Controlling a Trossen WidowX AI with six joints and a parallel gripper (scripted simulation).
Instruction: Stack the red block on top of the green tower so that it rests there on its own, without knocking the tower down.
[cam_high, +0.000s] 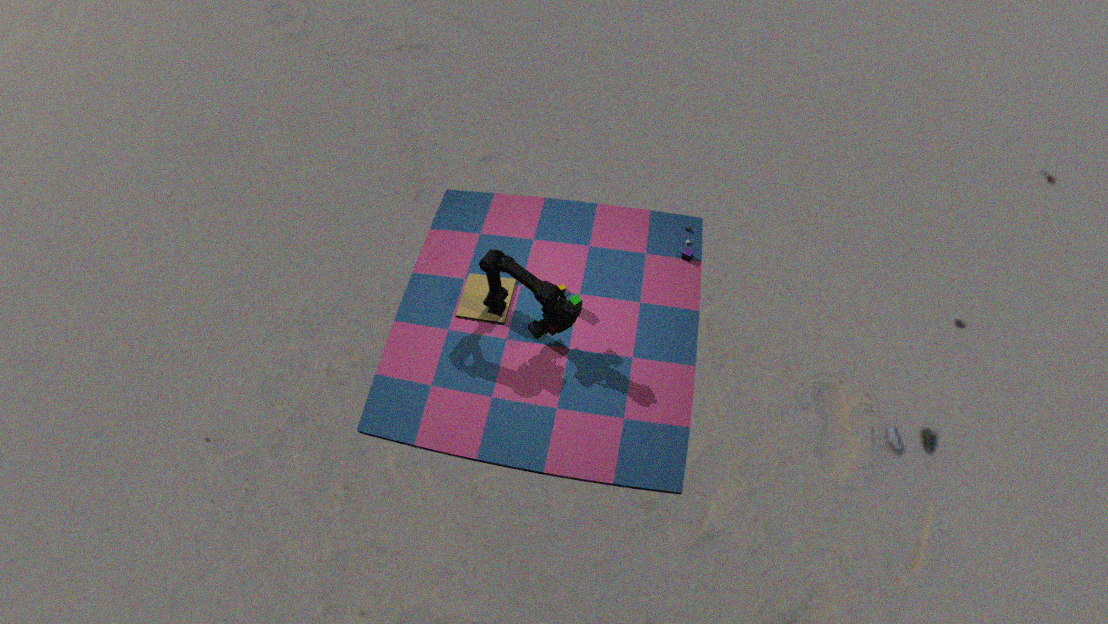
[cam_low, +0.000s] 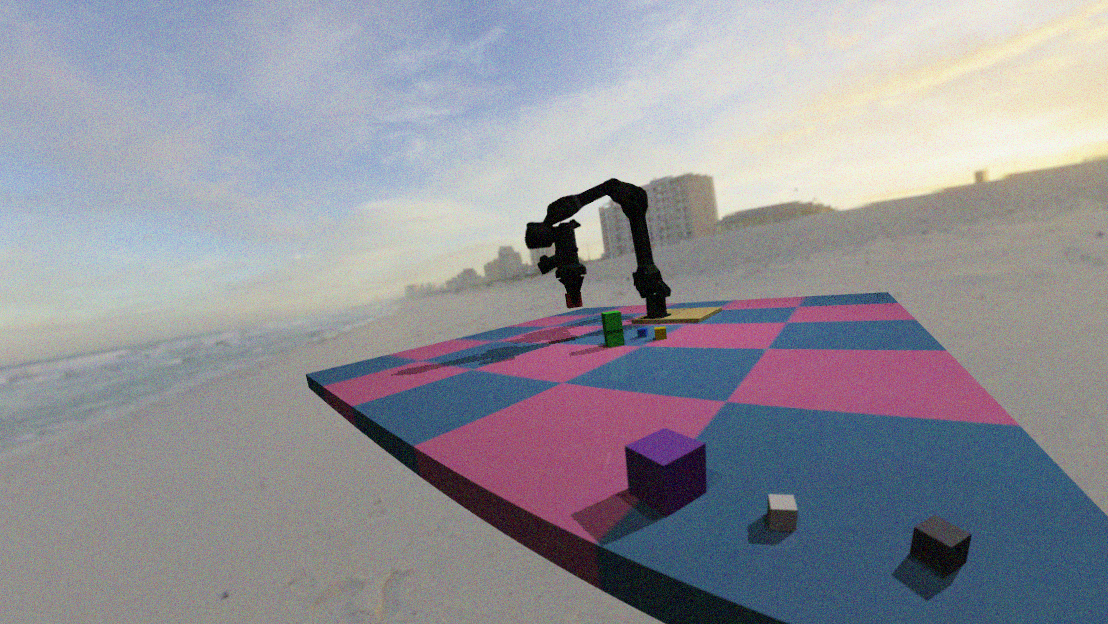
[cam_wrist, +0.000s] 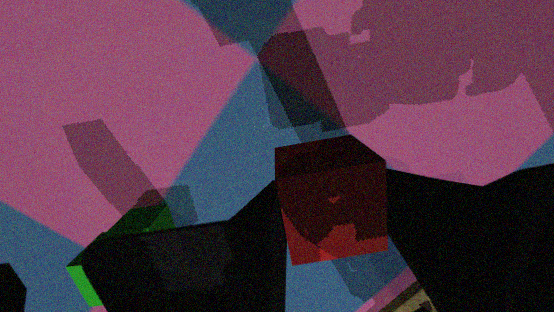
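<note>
Right now my gripper tip is 180 mm to the right of the blue block, 90 mm above it and 50 mm past it. Also, from my gripper tip: red block 10 mm above; yellow block 240 mm to the left, 80 mm below, 40 mm behind; purple cube 550 mm to the left, 460 mm ahead, 80 mm below.
</note>
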